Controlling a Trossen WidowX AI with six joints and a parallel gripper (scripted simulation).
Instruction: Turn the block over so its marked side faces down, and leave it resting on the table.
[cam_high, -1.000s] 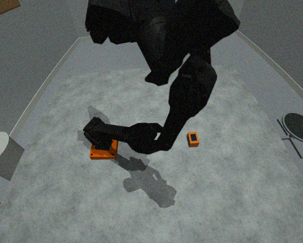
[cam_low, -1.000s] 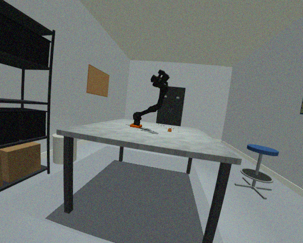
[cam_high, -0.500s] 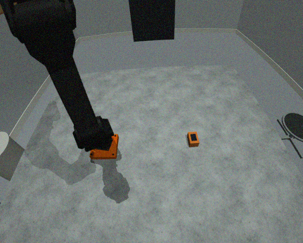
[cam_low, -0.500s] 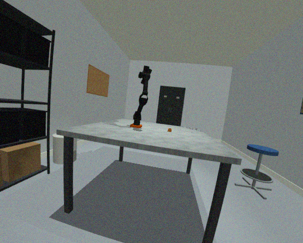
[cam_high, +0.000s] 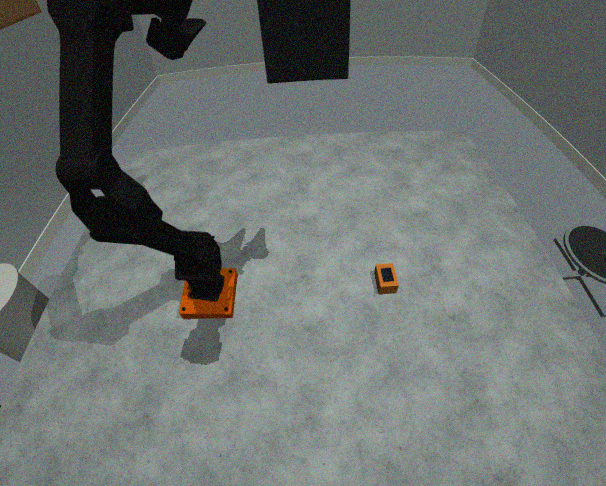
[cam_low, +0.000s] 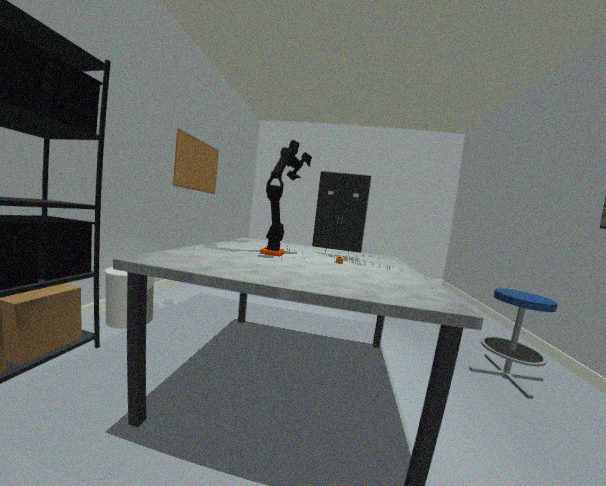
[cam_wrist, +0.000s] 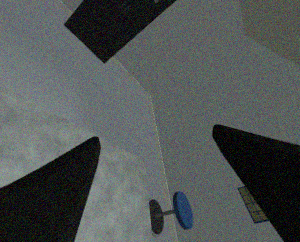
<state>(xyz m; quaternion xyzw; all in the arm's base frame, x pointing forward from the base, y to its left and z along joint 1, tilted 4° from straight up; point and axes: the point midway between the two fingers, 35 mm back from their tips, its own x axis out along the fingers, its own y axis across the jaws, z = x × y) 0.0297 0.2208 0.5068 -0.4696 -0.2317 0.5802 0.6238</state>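
The orange block lies 510 mm below my gripper tip, 320 mm ahead of it and 170 mm to the right of it.
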